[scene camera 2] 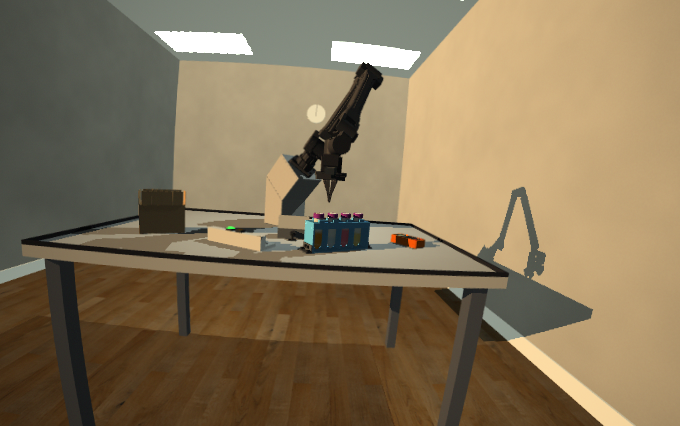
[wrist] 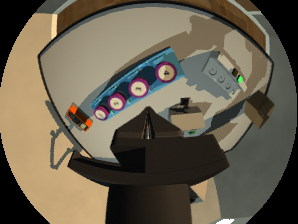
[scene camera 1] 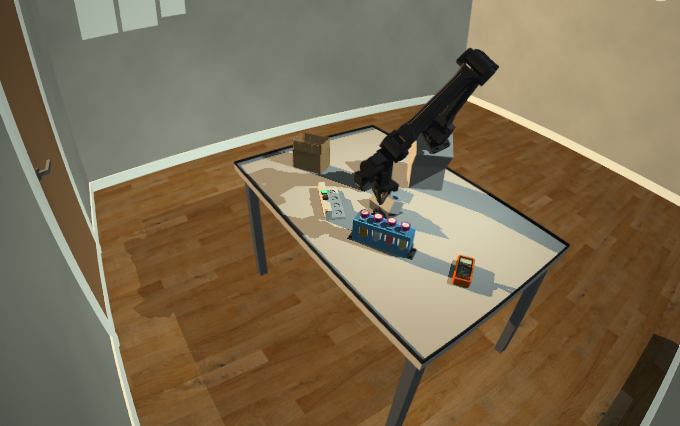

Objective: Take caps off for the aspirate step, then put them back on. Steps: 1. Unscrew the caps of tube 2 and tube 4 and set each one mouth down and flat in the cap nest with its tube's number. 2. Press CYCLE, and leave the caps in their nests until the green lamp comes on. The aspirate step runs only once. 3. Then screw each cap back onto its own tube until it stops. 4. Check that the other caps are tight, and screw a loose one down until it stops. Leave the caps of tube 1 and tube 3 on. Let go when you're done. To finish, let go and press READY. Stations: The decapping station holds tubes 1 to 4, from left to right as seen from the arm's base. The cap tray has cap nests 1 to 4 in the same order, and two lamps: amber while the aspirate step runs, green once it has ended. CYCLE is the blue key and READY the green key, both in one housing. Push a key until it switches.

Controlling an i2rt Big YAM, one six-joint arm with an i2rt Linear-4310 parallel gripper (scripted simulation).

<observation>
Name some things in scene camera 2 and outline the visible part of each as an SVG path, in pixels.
A cardboard box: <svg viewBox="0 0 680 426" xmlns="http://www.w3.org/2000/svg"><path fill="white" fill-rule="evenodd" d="M138 190L139 234L185 233L185 191L184 204L183 192L181 190Z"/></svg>
</observation>
